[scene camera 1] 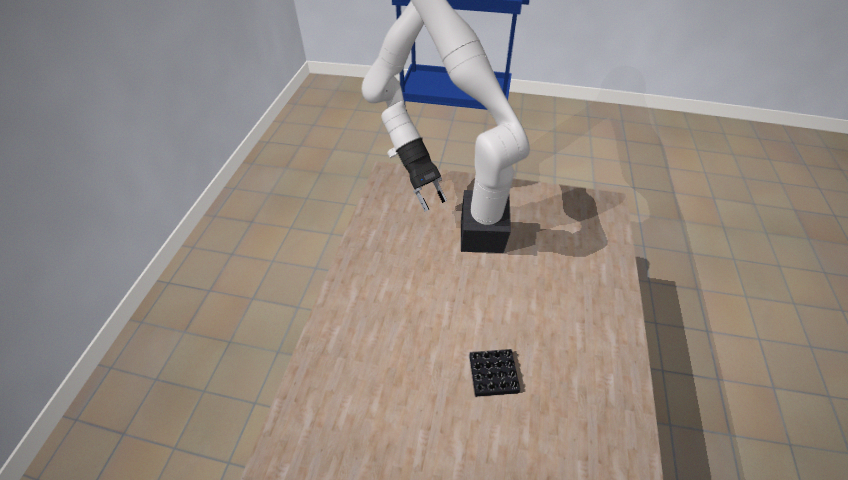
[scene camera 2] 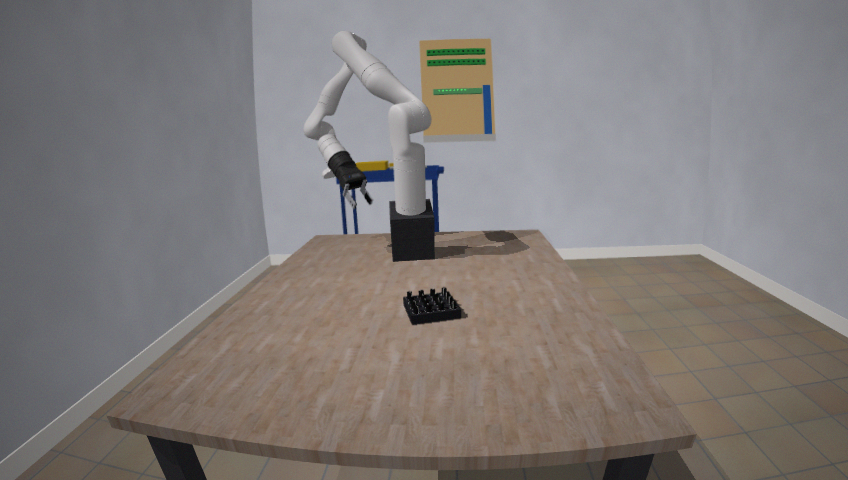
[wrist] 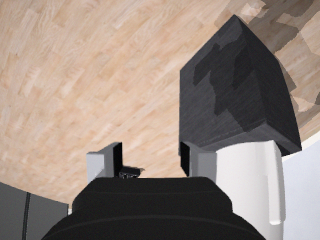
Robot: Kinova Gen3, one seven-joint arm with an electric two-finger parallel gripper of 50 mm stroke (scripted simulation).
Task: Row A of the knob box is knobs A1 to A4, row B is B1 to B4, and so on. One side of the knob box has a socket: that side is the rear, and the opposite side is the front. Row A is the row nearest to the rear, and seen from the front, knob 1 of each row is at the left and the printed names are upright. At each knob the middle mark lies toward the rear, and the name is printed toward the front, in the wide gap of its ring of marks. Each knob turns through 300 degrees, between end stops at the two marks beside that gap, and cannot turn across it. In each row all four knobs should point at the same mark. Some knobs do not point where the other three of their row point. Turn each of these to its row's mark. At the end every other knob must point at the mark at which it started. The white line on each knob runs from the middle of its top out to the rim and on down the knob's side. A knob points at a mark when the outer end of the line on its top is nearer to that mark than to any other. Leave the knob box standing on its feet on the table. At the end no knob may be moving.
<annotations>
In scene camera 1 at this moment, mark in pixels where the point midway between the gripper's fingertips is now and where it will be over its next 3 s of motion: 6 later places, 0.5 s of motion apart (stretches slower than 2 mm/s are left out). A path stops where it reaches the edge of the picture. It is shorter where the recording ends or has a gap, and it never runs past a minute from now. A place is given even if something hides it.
My gripper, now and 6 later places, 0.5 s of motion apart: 435, 206; 435, 206; 434, 206; 429, 207; 422, 210; 410, 217; 398, 233
</annotations>
